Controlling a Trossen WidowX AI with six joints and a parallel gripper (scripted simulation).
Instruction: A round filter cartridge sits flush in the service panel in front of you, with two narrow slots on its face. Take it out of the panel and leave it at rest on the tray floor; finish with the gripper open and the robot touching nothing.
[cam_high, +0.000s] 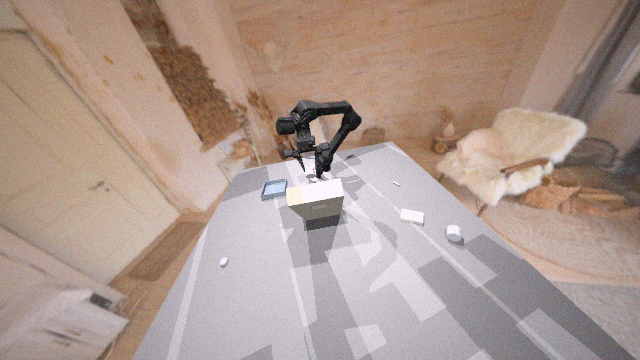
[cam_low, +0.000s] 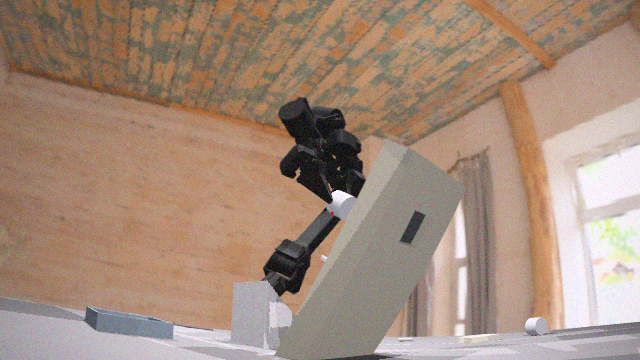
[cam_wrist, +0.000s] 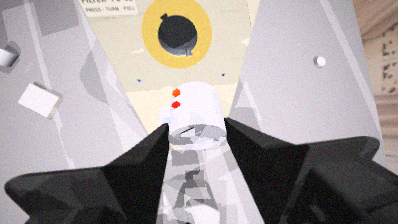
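Right now the blue-grey tray is 300 mm to the right of my gripper tip, 280 mm behind it and 270 mm below it. The rest, counted from my gripper tip: beige service panel 120 mm below, 70 mm ahead, 20 mm to the left; round filter cartridge right at my gripper tip; white flat block 410 mm to the left, 270 mm below, 60 mm ahead.
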